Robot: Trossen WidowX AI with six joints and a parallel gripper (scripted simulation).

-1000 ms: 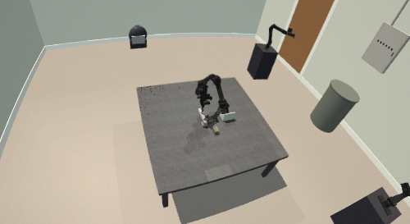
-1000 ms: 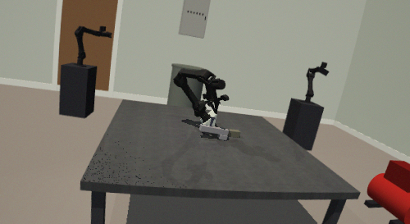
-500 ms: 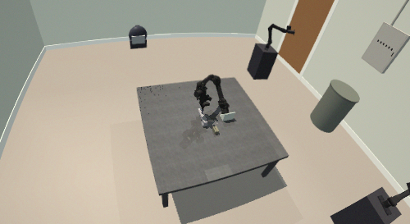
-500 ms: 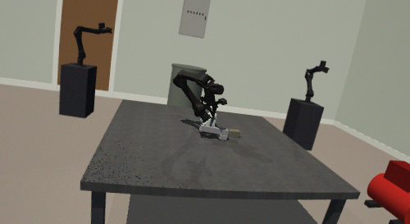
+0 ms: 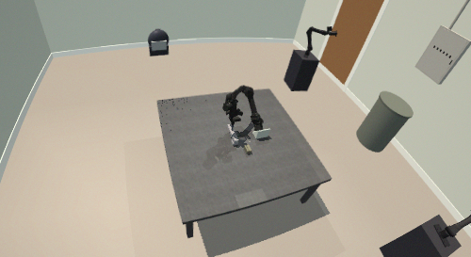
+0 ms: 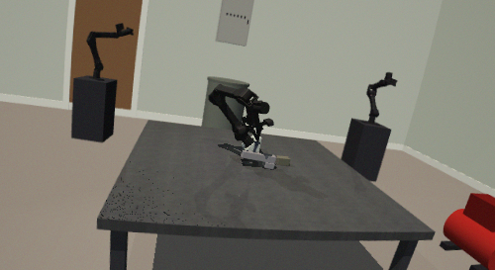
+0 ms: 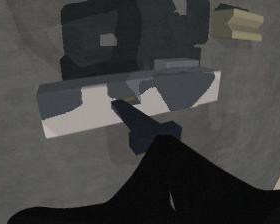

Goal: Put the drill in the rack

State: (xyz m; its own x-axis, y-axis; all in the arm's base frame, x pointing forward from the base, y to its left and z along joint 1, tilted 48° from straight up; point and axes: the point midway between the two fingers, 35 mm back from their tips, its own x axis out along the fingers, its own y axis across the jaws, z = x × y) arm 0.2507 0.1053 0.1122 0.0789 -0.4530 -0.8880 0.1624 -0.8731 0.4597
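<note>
My gripper tip is now 30 mm above the dark blue key. From my gripper tip the other things lie so: drill: 80 mm below, 40 mm to the left, 10 mm behind.
</note>
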